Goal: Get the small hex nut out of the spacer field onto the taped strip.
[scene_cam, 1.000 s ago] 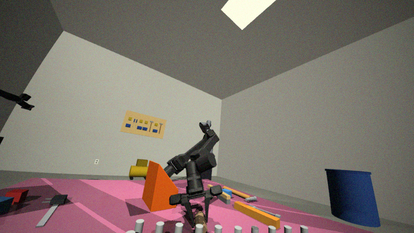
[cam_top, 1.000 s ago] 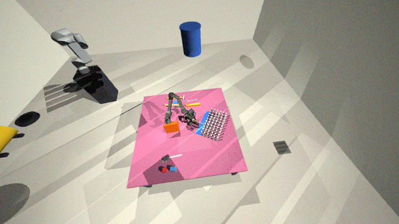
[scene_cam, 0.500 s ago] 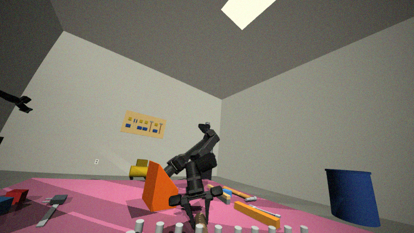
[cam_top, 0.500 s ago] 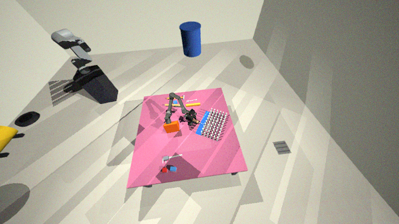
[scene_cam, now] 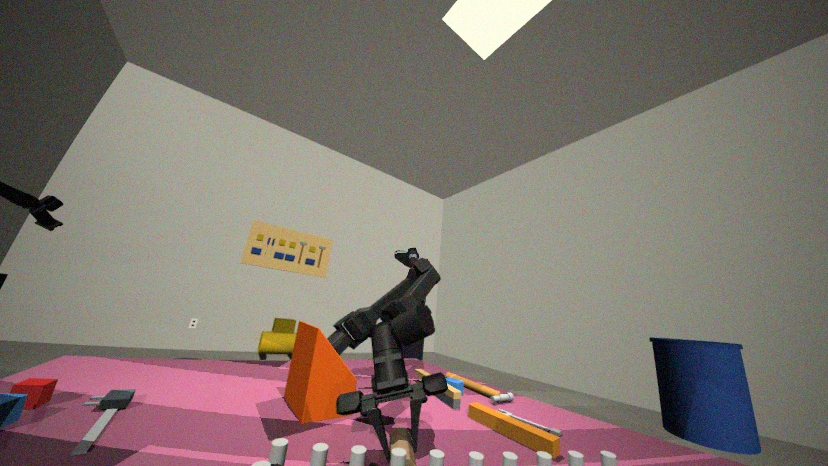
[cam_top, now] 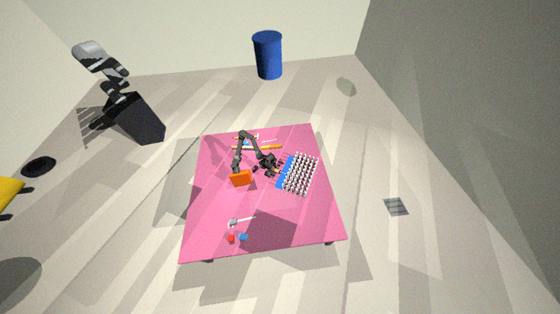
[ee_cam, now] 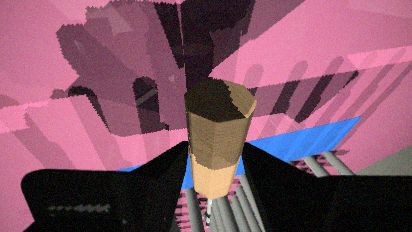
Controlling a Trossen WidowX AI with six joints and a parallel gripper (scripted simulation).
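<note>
Now: gripper tip 100 mm short of the blue taped strip, 20 mm to the left of it and 40 mm above it. Round my gripper tip: orange bar (20 mm ahead, 310 mm to the left, 20 mm below); red cube (480 mm behind, 500 mm to the right, 20 mm below).
</note>
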